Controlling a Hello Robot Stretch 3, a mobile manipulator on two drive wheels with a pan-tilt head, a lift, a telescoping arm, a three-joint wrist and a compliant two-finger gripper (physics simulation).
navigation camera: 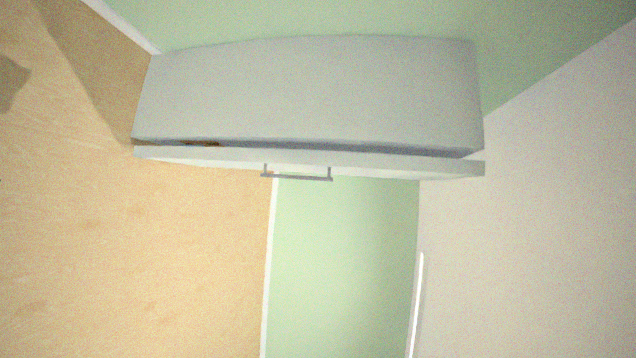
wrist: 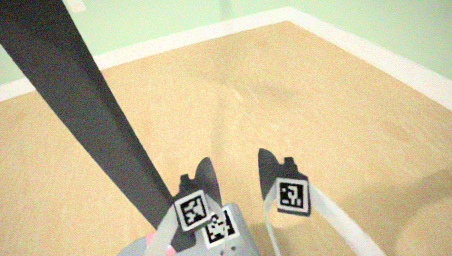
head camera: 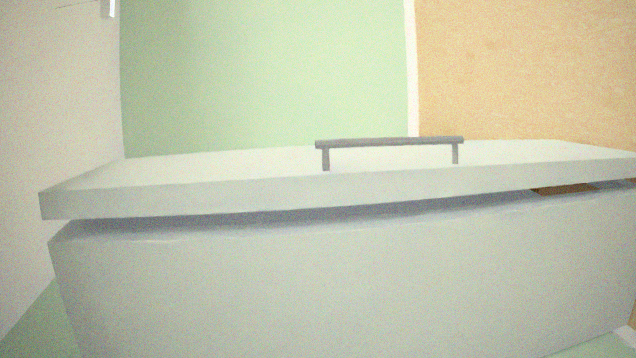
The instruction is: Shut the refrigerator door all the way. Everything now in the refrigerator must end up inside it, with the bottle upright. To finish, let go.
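Frame: origin at the robot's base, x ahead, y left, z up, level; metres.
Seen in the pictures: gripper, fingertip midpoint: (wrist: 236,170).
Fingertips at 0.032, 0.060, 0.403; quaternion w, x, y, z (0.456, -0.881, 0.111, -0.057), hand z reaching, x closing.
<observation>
A point is followed by its place in that frame, as x, y, z.
The refrigerator body (head camera: 300,280) {0.416, -0.872, 1.242} (navigation camera: 310,90) {0.538, -0.876, 1.067} is pale grey and shows sideways in the head and navigation views. Its white door (head camera: 225,167) {0.200, -1.060, 1.391} (navigation camera: 380,162) {0.219, -0.870, 1.389} stands slightly ajar, with a narrow dark gap between door and body. The grey bar handle (head camera: 390,142) {0.139, -0.909, 1.038} (navigation camera: 296,176) {0.141, -0.910, 1.031} is on the door's outer face. A brown patch (head camera: 565,189) {0.345, -1.114, 0.292} (navigation camera: 200,143) {0.344, -1.165, 0.276} shows in the gap; I cannot tell what it is. The bottle and other contents cannot be made out. My gripper (wrist: 236,170) {0.032, 0.061, 0.403} is open and empty above the floor, away from the door, which does not show in the wrist view.
Wooden floor (head camera: 520,65) {-0.115, -1.822, 0.000} (navigation camera: 175,250) {-0.458, -1.323, 0.001} (wrist: 300,90) {0.501, 0.594, 0.001} lies beside the refrigerator. Green walls (head camera: 265,75) {-0.068, -3.351, 1.224} (navigation camera: 345,240) {-0.626, -3.331, 1.299} with white skirting stand behind and beyond it. A pale surface with a bright bar handle (head camera: 111,7) (navigation camera: 416,305) {-1.000, -2.133, 2.073} is at one side. A dark beam (wrist: 85,100) crosses the left of the wrist view.
</observation>
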